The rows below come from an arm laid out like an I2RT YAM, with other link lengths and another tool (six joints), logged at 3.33 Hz.
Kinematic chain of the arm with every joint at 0, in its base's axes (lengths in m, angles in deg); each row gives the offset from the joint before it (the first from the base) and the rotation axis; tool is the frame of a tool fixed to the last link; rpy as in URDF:
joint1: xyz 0 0 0.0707 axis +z
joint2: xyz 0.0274 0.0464 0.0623 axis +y
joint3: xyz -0.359 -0.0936 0 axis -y
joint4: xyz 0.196 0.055 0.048 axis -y
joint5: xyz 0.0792 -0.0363 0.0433 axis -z
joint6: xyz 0.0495 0 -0.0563 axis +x
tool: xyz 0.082 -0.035 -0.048 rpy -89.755 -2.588 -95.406
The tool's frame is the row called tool.
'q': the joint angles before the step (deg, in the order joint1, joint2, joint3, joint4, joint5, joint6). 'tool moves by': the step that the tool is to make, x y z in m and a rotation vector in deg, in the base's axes. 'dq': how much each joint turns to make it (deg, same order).
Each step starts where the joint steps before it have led.
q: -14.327, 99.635, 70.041, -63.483, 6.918, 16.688
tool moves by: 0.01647, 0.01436, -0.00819, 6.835, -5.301, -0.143
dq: 0.000, -0.001, -0.023, 3.474, -7.934, -0.044
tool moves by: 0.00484, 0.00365, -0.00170, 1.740, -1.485, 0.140
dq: 0.021, 0.001, 0.001, 1.006, -2.055, -0.087
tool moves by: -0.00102, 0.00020, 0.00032, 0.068, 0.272, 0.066
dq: 0.001, -0.001, 0.000, -0.285, 0.000, -0.065
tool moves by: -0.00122, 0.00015, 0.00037, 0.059, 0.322, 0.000
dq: -0.022, 0.001, -0.001, -0.326, 0.022, -0.022
